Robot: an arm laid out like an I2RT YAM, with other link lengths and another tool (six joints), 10 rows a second.
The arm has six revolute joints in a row. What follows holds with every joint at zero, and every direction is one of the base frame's.
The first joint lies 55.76 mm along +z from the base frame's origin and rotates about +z.
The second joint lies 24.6 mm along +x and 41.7 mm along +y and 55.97 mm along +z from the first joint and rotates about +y.
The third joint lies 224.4 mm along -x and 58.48 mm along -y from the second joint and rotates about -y.
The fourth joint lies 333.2 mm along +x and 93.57 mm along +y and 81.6 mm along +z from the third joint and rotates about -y.
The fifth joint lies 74 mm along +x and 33.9 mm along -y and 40.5 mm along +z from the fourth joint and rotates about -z.
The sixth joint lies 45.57 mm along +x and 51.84 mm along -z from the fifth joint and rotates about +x.
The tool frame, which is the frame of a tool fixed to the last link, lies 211 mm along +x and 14 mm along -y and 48 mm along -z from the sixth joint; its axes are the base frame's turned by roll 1.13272, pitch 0.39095 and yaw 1.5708 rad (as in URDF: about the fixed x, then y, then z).
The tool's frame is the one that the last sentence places.
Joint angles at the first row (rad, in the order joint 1, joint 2, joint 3, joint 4, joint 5, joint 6):
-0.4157 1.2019 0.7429 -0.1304 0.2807 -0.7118
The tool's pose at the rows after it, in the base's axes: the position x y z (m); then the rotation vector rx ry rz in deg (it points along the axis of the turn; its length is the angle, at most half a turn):
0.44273, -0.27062, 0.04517, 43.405, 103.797, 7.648
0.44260, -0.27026, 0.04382, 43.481, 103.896, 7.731
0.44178, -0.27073, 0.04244, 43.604, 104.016, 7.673
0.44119, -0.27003, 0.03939, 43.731, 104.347, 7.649
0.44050, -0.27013, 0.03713, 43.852, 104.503, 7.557
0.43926, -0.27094, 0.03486, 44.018, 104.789, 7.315
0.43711, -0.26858, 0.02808, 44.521, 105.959, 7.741
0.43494, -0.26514, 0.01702, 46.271, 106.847, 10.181
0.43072, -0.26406, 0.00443, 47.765, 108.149, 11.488
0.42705, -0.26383, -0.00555, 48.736, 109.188, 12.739
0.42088, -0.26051, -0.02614, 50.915, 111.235, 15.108
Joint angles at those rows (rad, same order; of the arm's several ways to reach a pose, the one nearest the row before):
-0.4159 1.1998 0.7464 -0.1334 0.2816 -0.7118
-0.4157 1.2014 0.7456 -0.1334 0.2807 -0.7109
-0.4172 1.2027 0.7442 -0.1334 0.2807 -0.7114
-0.4157 1.2072 0.7425 -0.1334 0.2823 -0.7113
-0.4157 1.2103 0.7401 -0.1312 0.2838 -0.7114
-0.4168 1.2147 0.7394 -0.1311 0.2865 -0.7133
-0.4170 1.2233 0.7425 -0.1483 0.2808 -0.7125
-0.4313 1.2354 0.7518 -0.1806 0.2430 -0.6930
-0.4444 1.2543 0.7571 -0.2023 0.2196 -0.6865
-0.4597 1.2665 0.7579 -0.2164 0.1937 -0.6872
-0.4794 1.3019 0.7658 -0.2436 0.1537 -0.6820

